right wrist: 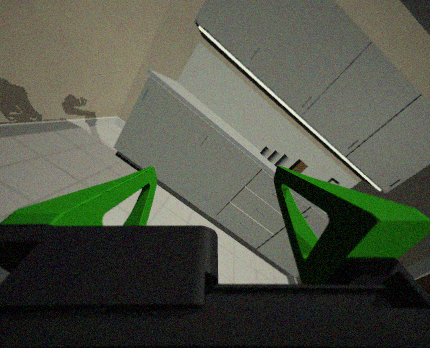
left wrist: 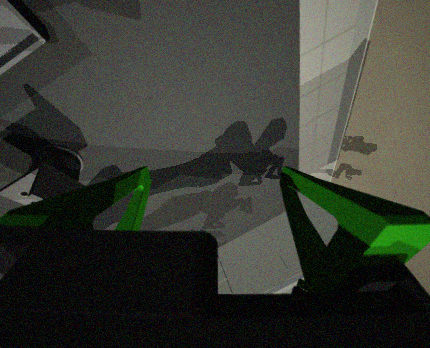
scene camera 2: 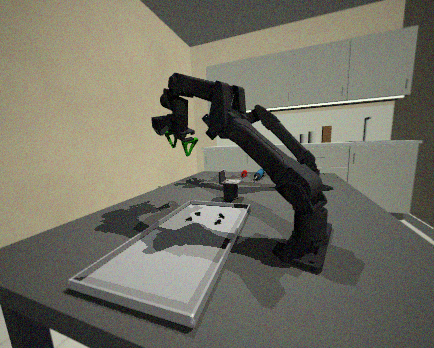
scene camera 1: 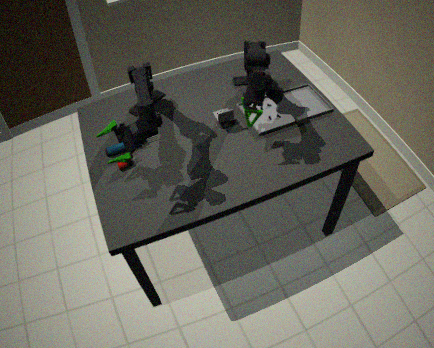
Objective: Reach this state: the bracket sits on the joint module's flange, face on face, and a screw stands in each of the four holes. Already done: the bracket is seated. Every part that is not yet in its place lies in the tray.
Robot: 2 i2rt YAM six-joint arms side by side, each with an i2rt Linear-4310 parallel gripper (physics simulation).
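Places are measured from the left arm's base along level axes (x ahead, y left, z up), in millimetres.
Pixels of known places: left gripper, fingertip midpoint: [left wrist: 215, 173] [scene camera 2: 180, 151] [scene camera 1: 248, 121]; right gripper, fingertip midpoint: [right wrist: 215, 173] [scene camera 1: 101, 149]; left arm's base, origin of the base link: [scene camera 2: 309, 241].
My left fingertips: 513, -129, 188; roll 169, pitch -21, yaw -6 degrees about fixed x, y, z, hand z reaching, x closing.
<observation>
Ahead of a thing's pixels: the offset from my left fingertips to its middle, as dx, dy, dz. Level surfaces: height alone.
The bracket {-193, -71, -106} [scene camera 1: 218, 114] [scene camera 2: 233, 181] [left wrist: 31, 183] sits on the dark joint module {-193, -71, -156} [scene camera 2: 230, 192]; its upright plate stands at one side. A dark hole shows in its pale face in the left wrist view; the other holes are hidden or too small to tell. Several small black screws {-280, +121, -180} [scene camera 2: 221, 216] lie in the tray {-270, +242, -180} [scene camera 2: 131, 305] [left wrist: 25, 55], at its end nearer the module. My left gripper [scene camera 1: 251, 116] [scene camera 2: 181, 150] [left wrist: 215, 173] is open and empty, high above the table near the tray and module. My right gripper [scene camera 1: 103, 148] [right wrist: 215, 173] is open and empty at the table's left side.
A blue-handled tool {-136, -484, -168} [scene camera 1: 115, 149] [scene camera 2: 259, 174] and a red object {-36, -491, -171} [scene camera 1: 123, 165] [scene camera 2: 244, 173] lie near my right gripper in scene camera 1. The table {dz -188} [scene camera 1: 240, 170] has its edge by the wall [scene camera 1: 195, 40] behind the arm bases. Cabinets [right wrist: 200, 145] stand across the room.
</observation>
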